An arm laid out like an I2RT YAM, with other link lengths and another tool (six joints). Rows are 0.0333 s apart.
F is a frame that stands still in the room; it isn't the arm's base.
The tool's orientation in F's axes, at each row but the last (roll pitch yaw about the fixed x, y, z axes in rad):
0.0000, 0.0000, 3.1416
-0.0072, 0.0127, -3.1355
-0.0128, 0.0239, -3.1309
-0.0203, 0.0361, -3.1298
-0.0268, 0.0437, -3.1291
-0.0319, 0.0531, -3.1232
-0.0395, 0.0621, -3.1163
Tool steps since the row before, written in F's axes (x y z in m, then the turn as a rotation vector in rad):
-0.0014, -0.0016, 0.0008, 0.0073, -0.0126, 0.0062
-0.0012, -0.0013, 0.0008, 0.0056, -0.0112, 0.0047
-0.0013, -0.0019, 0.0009, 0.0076, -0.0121, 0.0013
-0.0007, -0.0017, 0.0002, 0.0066, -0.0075, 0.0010
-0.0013, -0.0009, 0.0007, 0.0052, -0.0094, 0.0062
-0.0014, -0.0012, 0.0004, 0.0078, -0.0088, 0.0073
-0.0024, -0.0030, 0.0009, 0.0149, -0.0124, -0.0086
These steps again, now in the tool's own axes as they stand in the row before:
0.0014, 0.0016, 0.0008, -0.0073, 0.0126, 0.0062
0.0012, 0.0013, 0.0008, -0.0056, 0.0112, 0.0047
0.0013, 0.0019, 0.0010, -0.0075, 0.0122, 0.0013
0.0007, 0.0017, 0.0003, -0.0065, 0.0076, 0.0009
0.0013, 0.0009, 0.0008, -0.0053, 0.0093, 0.0062
0.0014, 0.0012, 0.0005, -0.0080, 0.0087, 0.0072
0.0024, 0.0029, 0.0012, -0.0140, 0.0131, -0.0090

